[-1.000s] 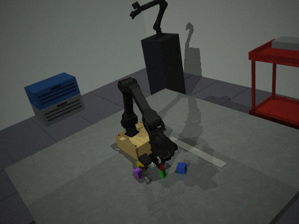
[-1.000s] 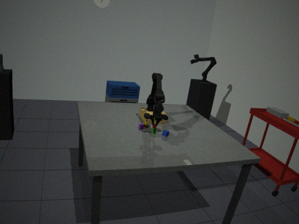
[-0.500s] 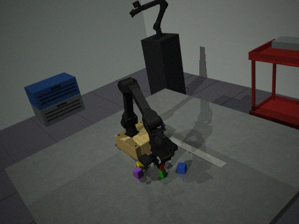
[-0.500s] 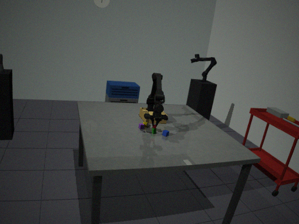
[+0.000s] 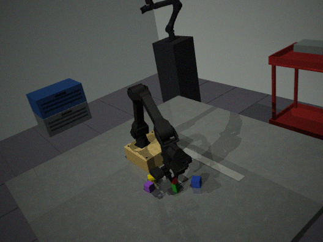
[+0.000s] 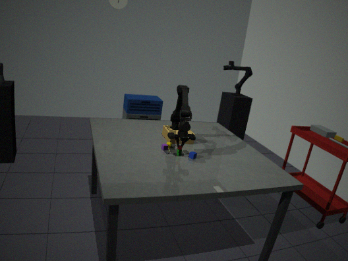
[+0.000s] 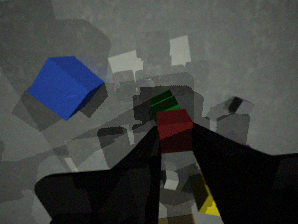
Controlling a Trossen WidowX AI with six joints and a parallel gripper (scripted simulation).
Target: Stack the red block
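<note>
Now: the small red block right at my gripper tip. Round my gripper tip: blue block: 6 cm ahead, 8 cm to the left, 4 cm below; then small white block: 10 cm behind, 3 cm to the left, 5 cm below; then purple block: 10 cm behind, 7 cm to the right, 4 cm below.
</note>
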